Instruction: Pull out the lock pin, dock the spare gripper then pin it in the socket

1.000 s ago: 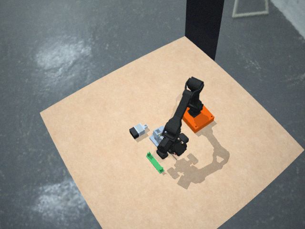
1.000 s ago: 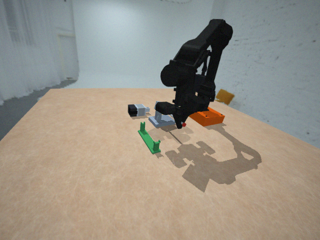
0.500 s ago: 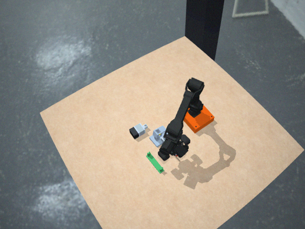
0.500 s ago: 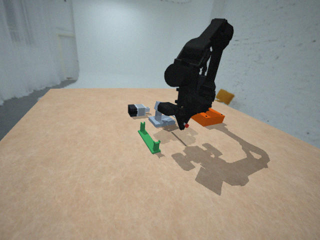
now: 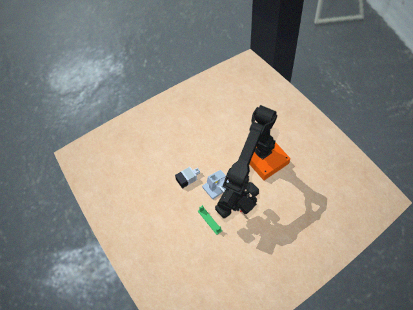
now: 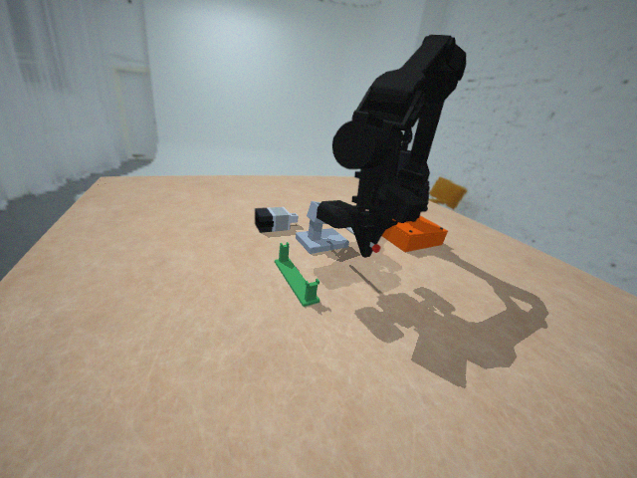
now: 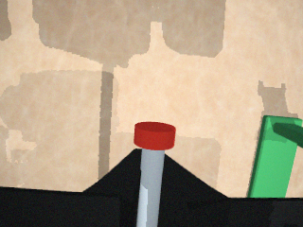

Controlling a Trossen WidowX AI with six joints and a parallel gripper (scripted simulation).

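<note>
The green cradle is 11 cm ahead of my gripper tip, 6 cm to the right of it and 4 cm below it. Round my gripper tip: spare gripper (29 cm to the right, 5 cm ahead, 4 cm below); then mount (17 cm to the right, 2 cm below, 1 cm behind).
</note>
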